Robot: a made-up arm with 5 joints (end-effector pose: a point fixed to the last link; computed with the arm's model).
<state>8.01 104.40 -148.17 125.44 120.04</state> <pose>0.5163 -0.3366 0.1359 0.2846 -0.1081 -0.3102 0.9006</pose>
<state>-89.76 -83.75 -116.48 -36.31 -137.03</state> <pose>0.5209 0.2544 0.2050 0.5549 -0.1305 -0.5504 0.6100</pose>
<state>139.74 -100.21 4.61 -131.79 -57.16</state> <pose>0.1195 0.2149 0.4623 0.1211 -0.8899 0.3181 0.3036</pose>
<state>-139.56 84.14 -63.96 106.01 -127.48</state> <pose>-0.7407 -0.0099 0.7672 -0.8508 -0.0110 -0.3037 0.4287</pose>
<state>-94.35 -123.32 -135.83 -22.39 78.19</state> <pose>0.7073 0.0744 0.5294 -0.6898 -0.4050 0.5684 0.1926</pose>
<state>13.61 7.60 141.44 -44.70 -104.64</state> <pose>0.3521 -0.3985 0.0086 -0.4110 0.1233 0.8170 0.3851</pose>
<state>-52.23 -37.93 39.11 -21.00 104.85</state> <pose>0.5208 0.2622 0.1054 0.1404 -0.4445 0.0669 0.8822</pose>
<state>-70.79 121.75 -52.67 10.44 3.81</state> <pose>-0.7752 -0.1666 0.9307 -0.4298 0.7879 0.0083 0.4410</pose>
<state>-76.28 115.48 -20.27 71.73 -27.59</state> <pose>-0.4867 -0.3078 1.2454 -0.8681 0.4647 0.1494 0.0904</pose>
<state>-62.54 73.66 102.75 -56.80 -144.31</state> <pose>-0.2667 -0.5961 0.4537 -0.3951 0.5962 0.5246 0.4617</pose>
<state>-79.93 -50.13 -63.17 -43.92 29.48</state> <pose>0.2697 0.4679 0.2665 0.3370 -0.5251 0.2256 0.7482</pose>
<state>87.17 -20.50 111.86 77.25 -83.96</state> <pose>-0.3160 -0.4498 -0.1000 -0.6427 -0.2172 -0.5308 0.5080</pose>
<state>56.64 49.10 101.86 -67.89 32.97</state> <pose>0.4836 0.2571 0.3947 0.2365 -0.6268 0.1503 0.7271</pose>
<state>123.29 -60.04 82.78 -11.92 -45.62</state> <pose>-0.6329 -0.0681 0.0872 -0.2257 0.4647 -0.0896 0.8515</pose>
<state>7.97 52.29 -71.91 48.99 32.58</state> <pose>0.3597 -0.8384 0.0911 -0.6079 0.1499 0.7284 0.2782</pose>
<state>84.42 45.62 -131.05 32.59 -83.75</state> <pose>0.6286 0.0732 -0.1741 -0.1296 -0.2493 0.9061 0.3162</pose>
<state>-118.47 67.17 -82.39 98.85 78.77</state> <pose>-0.8740 -0.2330 0.4979 -0.0658 0.7654 0.5649 0.3013</pose>
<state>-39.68 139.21 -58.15 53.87 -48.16</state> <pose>-0.0514 -0.5424 1.2496 -0.8903 0.2643 0.3264 0.1761</pose>
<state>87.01 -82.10 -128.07 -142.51 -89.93</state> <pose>0.2417 -0.0005 0.4715 0.4413 -0.4170 -0.7810 0.1463</pose>
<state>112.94 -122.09 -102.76 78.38 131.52</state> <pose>-0.6953 0.3182 0.7782 -0.1052 0.7963 -0.5641 0.1915</pose>
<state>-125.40 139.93 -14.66 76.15 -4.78</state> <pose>-0.1868 -0.0191 1.4001 0.4086 -0.8526 -0.3242 0.0311</pose>
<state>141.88 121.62 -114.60 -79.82 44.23</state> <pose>0.2422 -0.2052 0.7886 -0.7492 0.3993 0.5123 0.1294</pose>
